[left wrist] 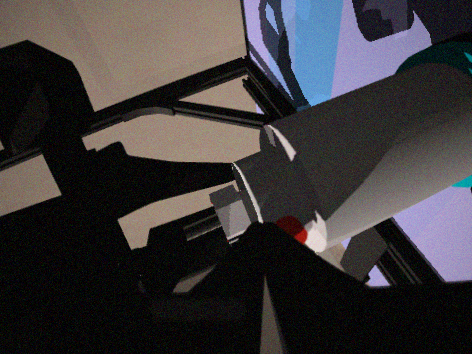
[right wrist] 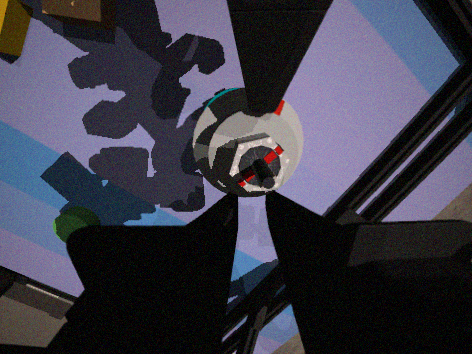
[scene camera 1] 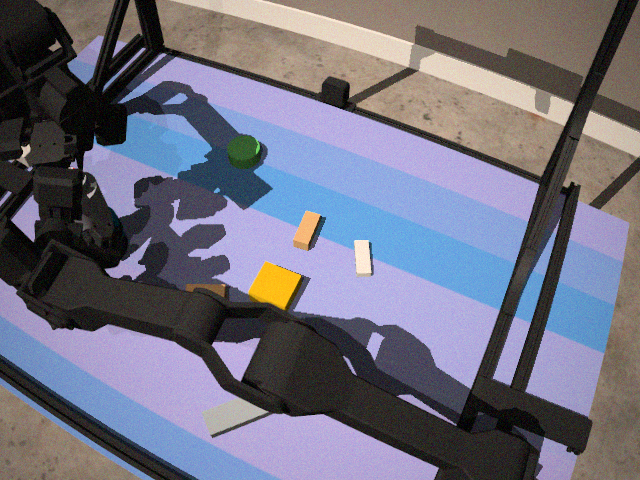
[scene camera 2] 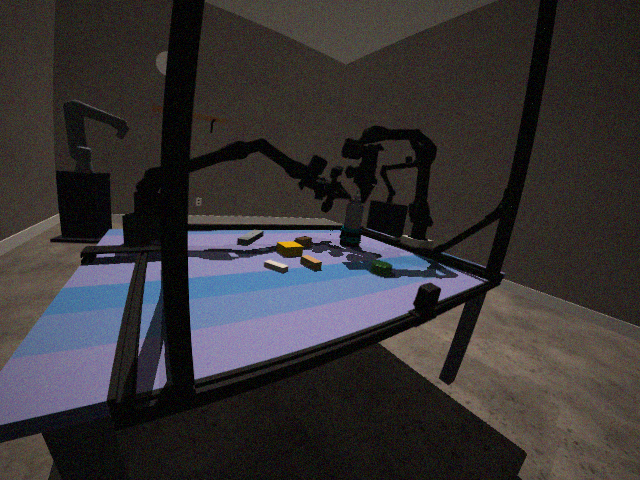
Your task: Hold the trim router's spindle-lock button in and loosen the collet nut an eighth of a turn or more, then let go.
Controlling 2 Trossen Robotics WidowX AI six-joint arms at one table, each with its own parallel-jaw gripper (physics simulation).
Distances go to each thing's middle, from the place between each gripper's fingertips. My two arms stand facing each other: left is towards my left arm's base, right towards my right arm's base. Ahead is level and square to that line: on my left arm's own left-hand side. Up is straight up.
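Labels:
The grey bar [scene camera 1: 236,413] is 5 cm ahead of my right hand, 40 cm to the left of it and 16 cm below it. Counted from that same right hand, the yellow block [scene camera 1: 276,285] sits 11 cm behind, 30 cm to the left and 16 cm below. As for the green disc [scene camera 1: 244,151], my right hand is 27 cm beyond it, 7 cm to the right of it and 16 cm above it.
From my left hand, I find the grey bar 1 cm ahead, 36 cm to the left and 17 cm below. The yellow block is 14 cm behind my left hand, 26 cm to the left of it and 17 cm below it, while the green disc is 31 cm behind that left hand, 4 cm to the left of it and 17 cm below it.

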